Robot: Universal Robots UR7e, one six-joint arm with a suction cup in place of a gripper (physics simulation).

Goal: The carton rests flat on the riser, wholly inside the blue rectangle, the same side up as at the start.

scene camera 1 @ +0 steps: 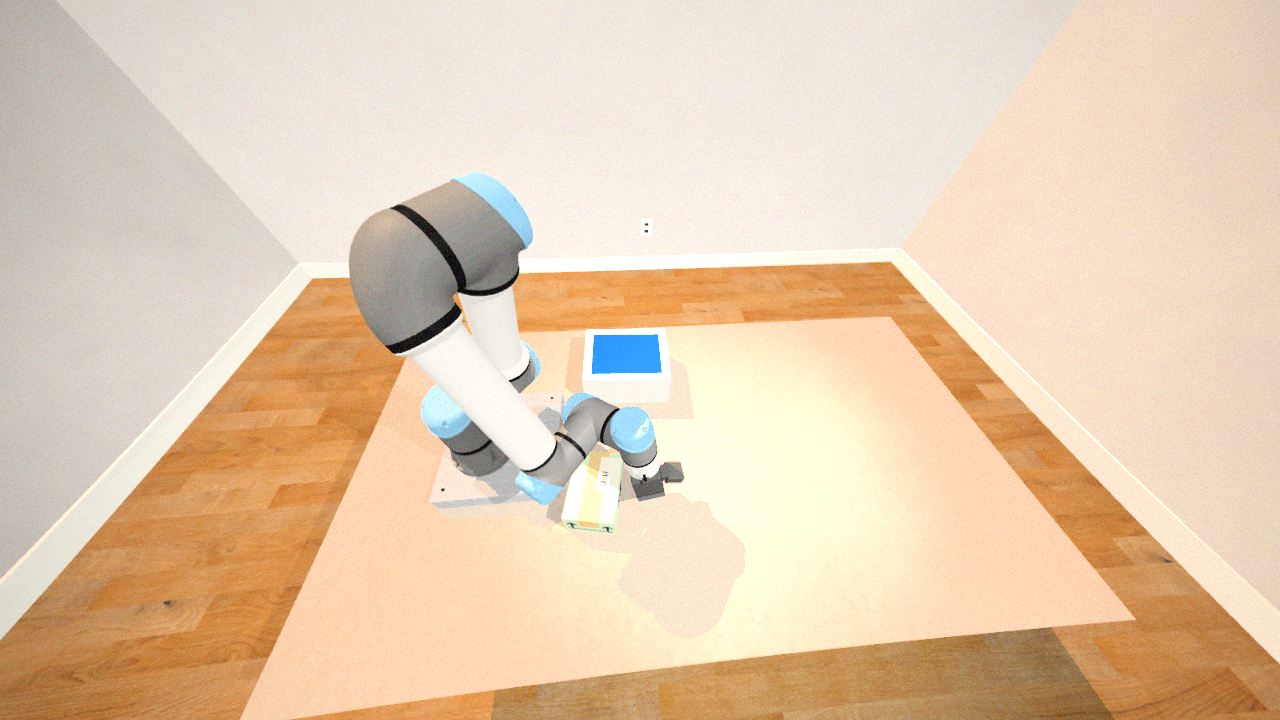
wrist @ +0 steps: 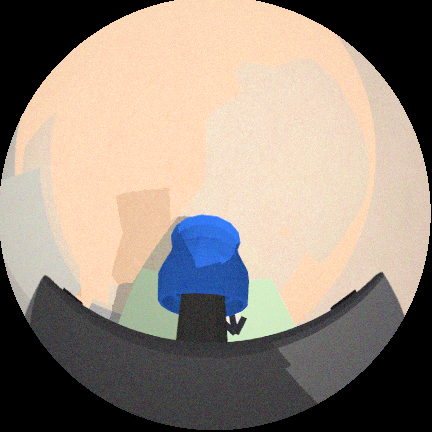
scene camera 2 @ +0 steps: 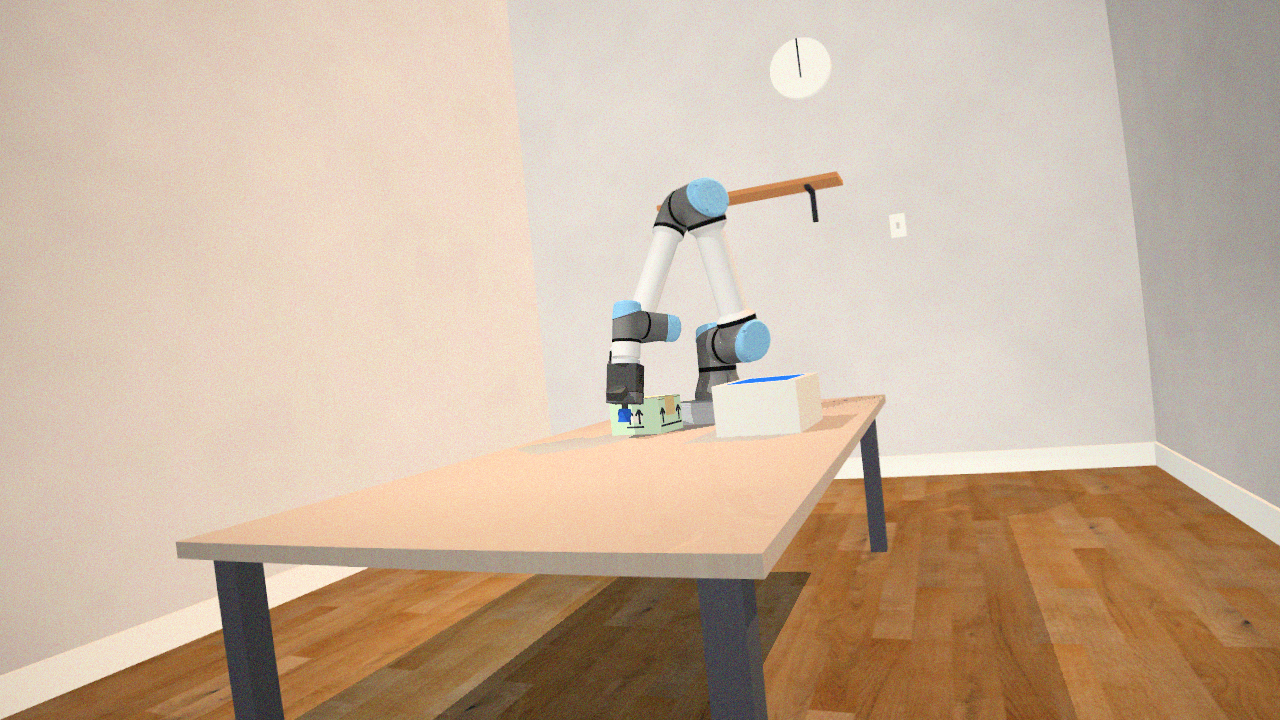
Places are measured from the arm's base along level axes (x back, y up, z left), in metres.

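Where they show: hand, tool point: (wrist: pixel 204 244) (scene camera 2: pixel 624 421); arm's base, link origin: (scene camera 1: pixel 485 447).
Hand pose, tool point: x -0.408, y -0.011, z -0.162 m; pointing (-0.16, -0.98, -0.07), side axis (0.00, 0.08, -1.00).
Note:
Each offset is from my tool point to the top centre of the thing.
The carton {dz +0.014, dx +0.135, dy +0.050 m} (scene camera 1: pixel 592 496) (scene camera 2: pixel 652 416) (wrist: pixel 266 310) is pale green with a tan strip on top. It lies flat on the table beside the arm's base. The white riser {dz +0.378, dx +0.013, dy +0.076 m} (scene camera 1: pixel 626 389) (scene camera 2: pixel 766 410) stands behind it, with the blue rectangle {dz +0.378, dx +0.013, dy +0.076 m} (scene camera 1: pixel 626 353) (scene camera 2: pixel 766 379) on top and nothing on it. My suction cup (scene camera 2: pixel 625 415) (wrist: pixel 205 257) is down low at the carton's side face, near table level, and holds nothing. In scene camera 1 the tool head (scene camera 1: pixel 647 486) sits just right of the carton and hides the cup.
The arm's grey base plate (scene camera 1: pixel 459 489) lies left of the carton. The forearm and wrist (scene camera 1: pixel 595 429) hang low over the carton's far end. The table's edge (scene camera 2: pixel 737 565) is far in front.

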